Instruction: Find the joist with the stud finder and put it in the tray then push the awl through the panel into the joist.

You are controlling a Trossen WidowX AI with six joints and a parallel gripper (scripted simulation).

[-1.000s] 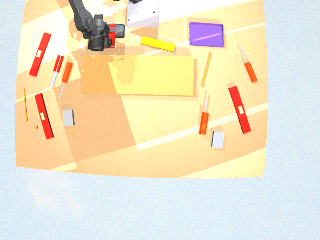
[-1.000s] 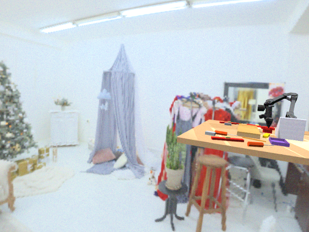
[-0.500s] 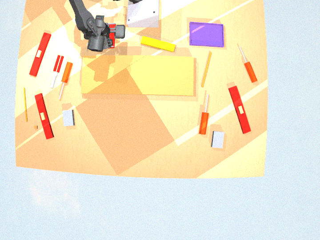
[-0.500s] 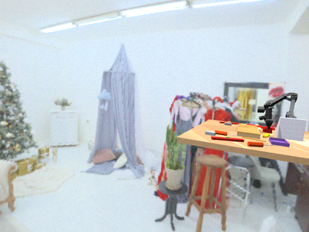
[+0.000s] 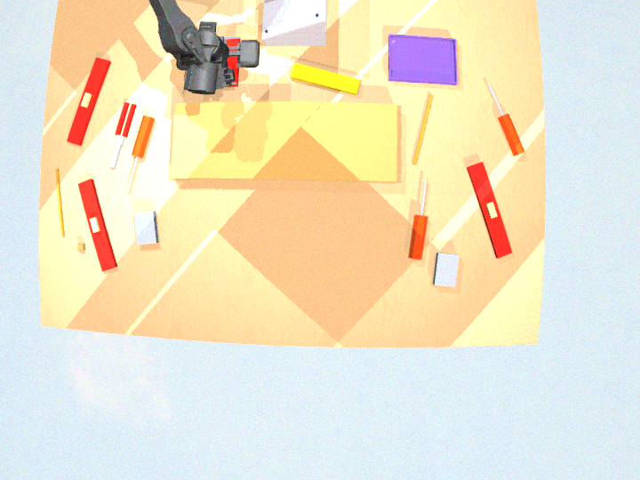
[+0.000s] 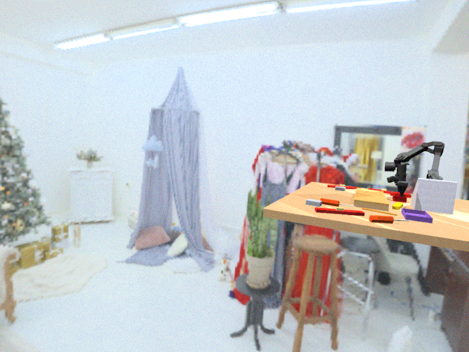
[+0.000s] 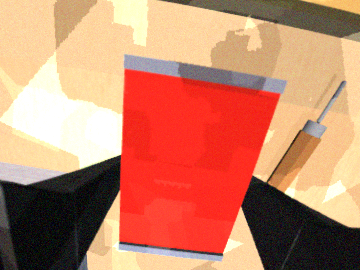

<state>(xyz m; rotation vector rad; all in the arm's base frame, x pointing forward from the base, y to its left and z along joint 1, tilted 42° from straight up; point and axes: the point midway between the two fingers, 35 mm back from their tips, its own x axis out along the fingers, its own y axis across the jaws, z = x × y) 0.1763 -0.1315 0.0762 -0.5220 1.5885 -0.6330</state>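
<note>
My gripper tip is now 2 cm short of the awl, 10 cm to the left of it and 3 cm above it. Also, from my gripper tip: red stud finder 1 cm behind, 2 cm below; yellow block 5 cm ahead, 24 cm to the left, 3 cm below; red two-handled tool 16 cm ahead, 28 cm to the right, 3 cm below.
</note>
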